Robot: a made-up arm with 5 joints. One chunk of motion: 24 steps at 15 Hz.
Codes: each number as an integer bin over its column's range. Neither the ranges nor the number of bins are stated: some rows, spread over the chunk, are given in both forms.
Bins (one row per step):
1: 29 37 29 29 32 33
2: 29 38 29 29 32 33
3: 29 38 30 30 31 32
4: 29 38 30 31 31 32
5: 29 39 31 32 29 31
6: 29 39 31 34 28 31
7: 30 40 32 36 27 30
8: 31 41 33 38 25 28
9: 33 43 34 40 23 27
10: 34 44 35 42 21 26
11: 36 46 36 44 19 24
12: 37 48 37 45 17 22
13: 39 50 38 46 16 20
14: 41 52 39 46 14 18
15: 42 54 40 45 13 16
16: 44 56 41 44 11 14
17: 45 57 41 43 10 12
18: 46 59 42 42 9 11
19: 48 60 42 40 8 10
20: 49 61 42 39 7 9
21: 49 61 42 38 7 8
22: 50 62 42 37 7 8
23: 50 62 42 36 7 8
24: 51 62 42 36 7 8
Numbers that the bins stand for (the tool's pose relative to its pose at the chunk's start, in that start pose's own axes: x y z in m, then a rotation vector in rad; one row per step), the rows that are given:
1: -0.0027 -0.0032 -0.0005 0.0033 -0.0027 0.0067
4: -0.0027 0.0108 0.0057 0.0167 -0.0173 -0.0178
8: 0.0075 0.0527 0.0243 0.0633 -0.1049 -0.1156
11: 0.0329 0.1225 0.0429 0.1033 -0.1925 -0.2133
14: 0.0583 0.2063 0.0614 0.1167 -0.2656 -0.3600
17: 0.0786 0.2762 0.0738 0.0967 -0.3240 -0.5067
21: 0.0989 0.3321 0.0800 0.0633 -0.3678 -0.6044
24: 0.1090 0.3460 0.0800 0.0500 -0.3678 -0.6044
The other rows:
2: -0.0027 0.0108 -0.0005 0.0033 -0.0027 0.0067
3: -0.0027 0.0108 0.0057 0.0100 -0.0173 -0.0178
5: -0.0027 0.0248 0.0119 0.0233 -0.0465 -0.0422
6: -0.0027 0.0248 0.0119 0.0367 -0.0611 -0.0422
7: 0.0024 0.0387 0.0181 0.0500 -0.0757 -0.0667
9: 0.0176 0.0806 0.0305 0.0767 -0.1341 -0.1400
10: 0.0227 0.0946 0.0367 0.0900 -0.1633 -0.1644
12: 0.0379 0.1505 0.0490 0.1100 -0.2217 -0.2622
13: 0.0481 0.1784 0.0552 0.1167 -0.2363 -0.3111
15: 0.0633 0.2343 0.0676 0.1100 -0.2802 -0.4089
16: 0.0735 0.2622 0.0738 0.1033 -0.3094 -0.4578
18: 0.0837 0.3041 0.0800 0.0900 -0.3386 -0.5311
19: 0.0938 0.3181 0.0800 0.0767 -0.3532 -0.5556
20: 0.0989 0.3321 0.0800 0.0700 -0.3678 -0.5800
22: 0.1040 0.3460 0.0800 0.0567 -0.3678 -0.6044
23: 0.1040 0.3460 0.0800 0.0500 -0.3678 -0.6044

